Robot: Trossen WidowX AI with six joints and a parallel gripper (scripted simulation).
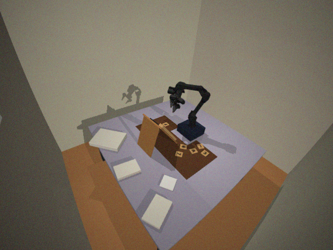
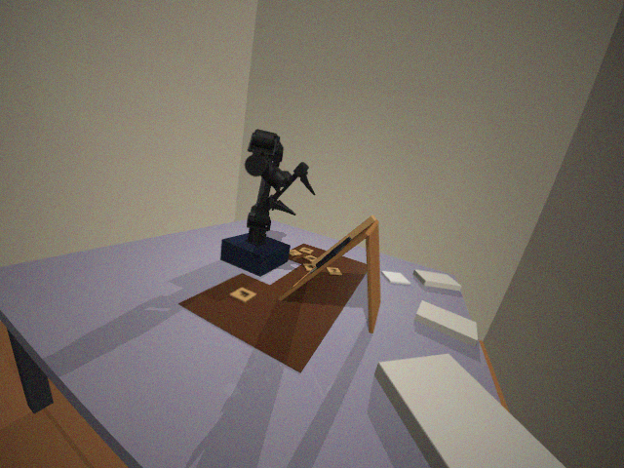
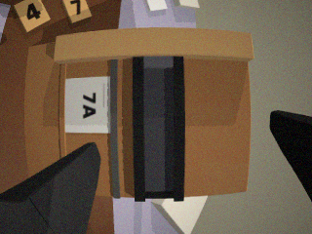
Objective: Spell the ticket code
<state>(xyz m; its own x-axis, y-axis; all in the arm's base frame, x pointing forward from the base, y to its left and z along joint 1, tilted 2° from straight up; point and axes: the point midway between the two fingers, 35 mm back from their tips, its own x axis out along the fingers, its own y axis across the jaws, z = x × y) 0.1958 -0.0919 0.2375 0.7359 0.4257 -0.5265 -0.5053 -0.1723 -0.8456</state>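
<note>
Right now the tan tile marked 7 is 8 cm ahead of my gripper tip, 24 cm to the left of it and 29 cm below it. The rest, counted from my gripper tip: white card (33 cm ahead, 40 cm to the left, 29 cm below); then white ticket (8 cm ahead, 3 cm to the left, 20 cm below); then brown mat (2 cm behind, 7 cm to the left, 30 cm below).
</note>
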